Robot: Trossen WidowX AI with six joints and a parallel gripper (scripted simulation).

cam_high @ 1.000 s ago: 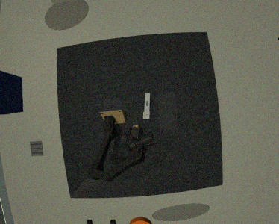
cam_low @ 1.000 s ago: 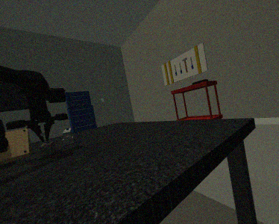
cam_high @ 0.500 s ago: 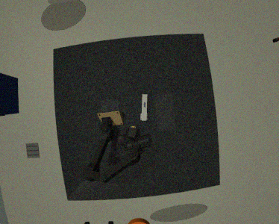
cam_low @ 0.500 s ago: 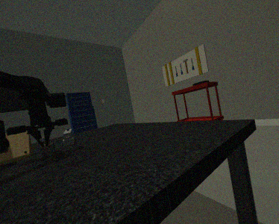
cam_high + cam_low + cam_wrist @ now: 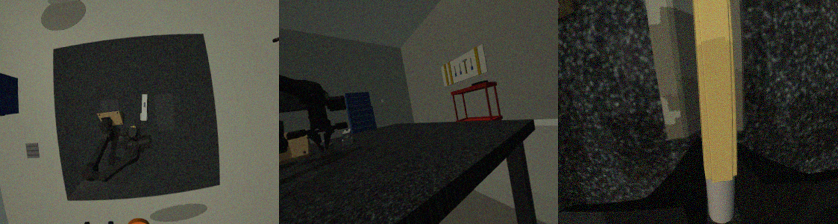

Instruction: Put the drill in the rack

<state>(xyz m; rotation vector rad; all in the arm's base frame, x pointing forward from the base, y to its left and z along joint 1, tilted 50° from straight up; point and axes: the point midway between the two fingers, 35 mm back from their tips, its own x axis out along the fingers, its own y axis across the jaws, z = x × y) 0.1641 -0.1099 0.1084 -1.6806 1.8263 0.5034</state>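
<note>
Right now the rack is 5 cm to the left of my gripper tip and 1 cm ahead of it. From my gripper tip the other things lie so: block: 20 cm to the left, 11 cm ahead, 2 cm above.
</note>
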